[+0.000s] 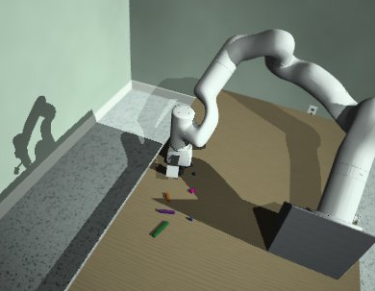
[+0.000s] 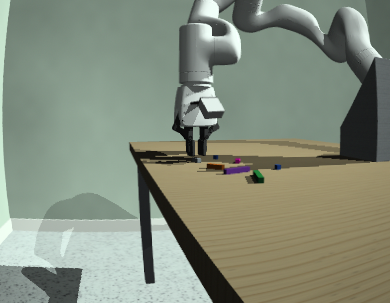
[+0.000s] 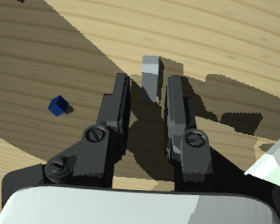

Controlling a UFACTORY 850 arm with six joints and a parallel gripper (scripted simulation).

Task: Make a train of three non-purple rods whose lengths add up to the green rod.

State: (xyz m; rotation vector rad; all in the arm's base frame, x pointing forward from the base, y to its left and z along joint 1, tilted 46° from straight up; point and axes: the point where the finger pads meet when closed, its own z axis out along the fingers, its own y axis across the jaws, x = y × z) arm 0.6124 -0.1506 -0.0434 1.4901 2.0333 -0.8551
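The grey rod is 30 mm below my hand.
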